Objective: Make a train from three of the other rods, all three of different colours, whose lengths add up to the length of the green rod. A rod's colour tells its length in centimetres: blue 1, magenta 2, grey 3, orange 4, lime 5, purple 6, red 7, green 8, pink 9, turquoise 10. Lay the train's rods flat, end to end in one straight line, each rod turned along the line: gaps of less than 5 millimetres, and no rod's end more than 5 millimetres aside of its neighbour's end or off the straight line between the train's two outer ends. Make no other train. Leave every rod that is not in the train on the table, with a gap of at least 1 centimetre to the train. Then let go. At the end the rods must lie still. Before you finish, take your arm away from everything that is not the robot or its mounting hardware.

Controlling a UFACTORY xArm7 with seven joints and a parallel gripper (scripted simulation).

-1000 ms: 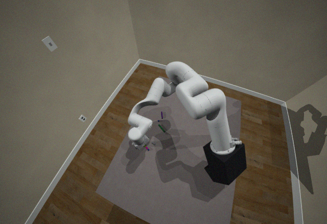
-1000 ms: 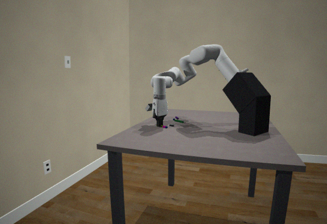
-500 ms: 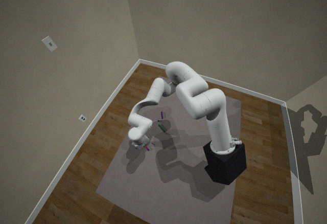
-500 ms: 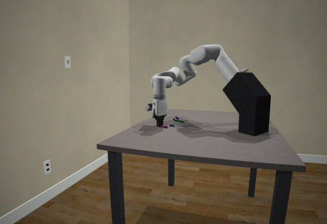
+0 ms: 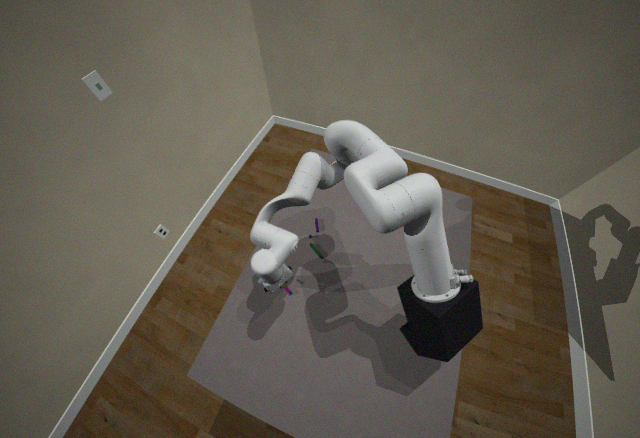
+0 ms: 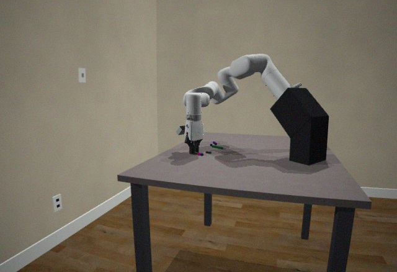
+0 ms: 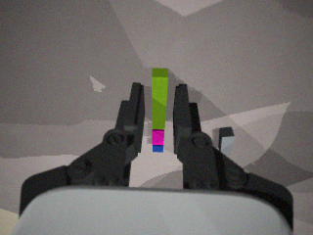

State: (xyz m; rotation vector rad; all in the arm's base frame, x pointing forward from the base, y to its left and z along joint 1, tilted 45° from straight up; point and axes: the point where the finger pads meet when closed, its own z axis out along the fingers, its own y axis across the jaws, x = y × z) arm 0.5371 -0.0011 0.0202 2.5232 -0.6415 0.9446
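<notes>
Now: hand 20 mm above the lime rod. Round my hand: magenta rod: 30 mm behind, 20 mm to the left, 20 mm below; grey rod: 70 mm behind, 20 mm to the right, 20 mm below; green rod: 140 mm to the right, 120 mm behind, 20 mm below.
</notes>
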